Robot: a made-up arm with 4 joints.
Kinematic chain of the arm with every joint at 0, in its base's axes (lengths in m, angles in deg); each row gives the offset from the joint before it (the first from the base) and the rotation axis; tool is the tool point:
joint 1: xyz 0 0 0.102 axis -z
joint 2: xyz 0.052 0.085 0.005 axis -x
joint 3: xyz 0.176 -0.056 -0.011 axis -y
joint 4: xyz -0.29 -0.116 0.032 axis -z
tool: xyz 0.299 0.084 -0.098
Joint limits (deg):
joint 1: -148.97..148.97
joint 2: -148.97..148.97
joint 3: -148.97..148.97
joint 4: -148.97..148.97
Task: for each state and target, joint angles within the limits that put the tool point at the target. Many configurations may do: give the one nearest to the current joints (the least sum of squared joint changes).
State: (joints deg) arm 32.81 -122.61 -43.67 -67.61
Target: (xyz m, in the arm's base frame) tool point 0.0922 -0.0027 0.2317
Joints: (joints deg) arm 50.98 -124.97 -6.21 -49.90
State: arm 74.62 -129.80 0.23 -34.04
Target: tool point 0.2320 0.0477 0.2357
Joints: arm 51.79 -96.85 25.17 -50.73
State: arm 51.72 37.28 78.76 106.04
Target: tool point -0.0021 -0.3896 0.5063
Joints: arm 43.06 75.61 83.14 96.99
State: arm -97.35 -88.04 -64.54 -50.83
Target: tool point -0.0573 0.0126 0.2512
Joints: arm -104.39 -72.53 -40.52 -59.14
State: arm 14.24 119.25 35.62 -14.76
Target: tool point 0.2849 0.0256 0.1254
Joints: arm 1.19 106.44 75.32 -17.38
